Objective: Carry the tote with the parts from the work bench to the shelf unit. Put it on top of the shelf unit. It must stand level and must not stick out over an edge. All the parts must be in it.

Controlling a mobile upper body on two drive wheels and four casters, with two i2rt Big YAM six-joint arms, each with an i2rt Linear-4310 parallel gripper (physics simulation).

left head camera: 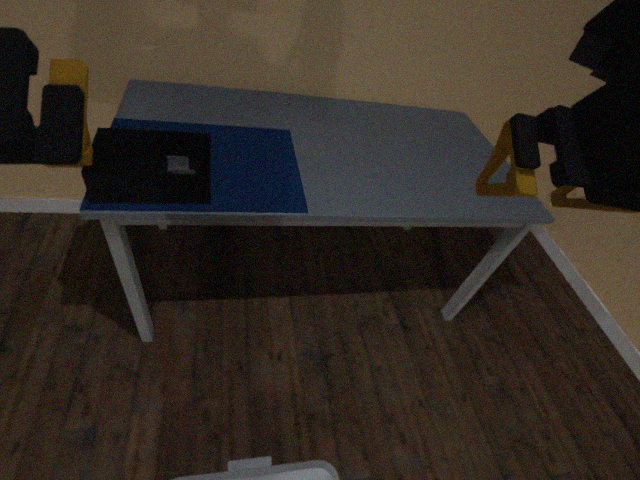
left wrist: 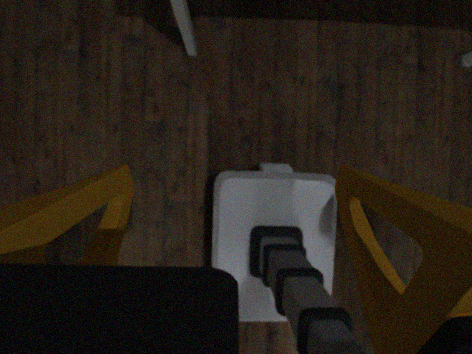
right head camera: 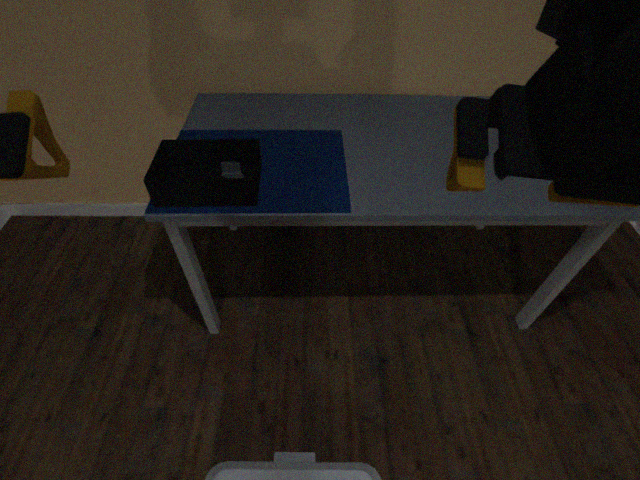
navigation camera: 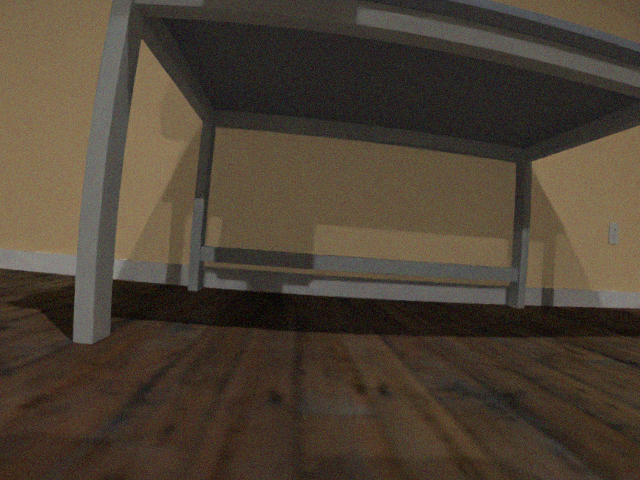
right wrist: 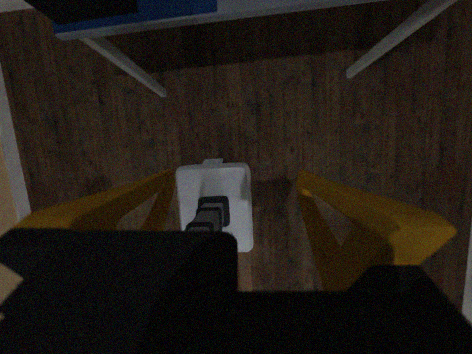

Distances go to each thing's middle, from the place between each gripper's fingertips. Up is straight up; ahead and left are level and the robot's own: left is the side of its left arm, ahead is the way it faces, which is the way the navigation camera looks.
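Labels:
I see that my right hand is 50 cm to the right of the black tote (left head camera: 129,166), 63 cm short of the tote and 46 cm above the tote.
From my left hand, the black tote is 5 cm to the left of my left hand, 62 cm ahead of my left hand and 47 cm below my left hand.

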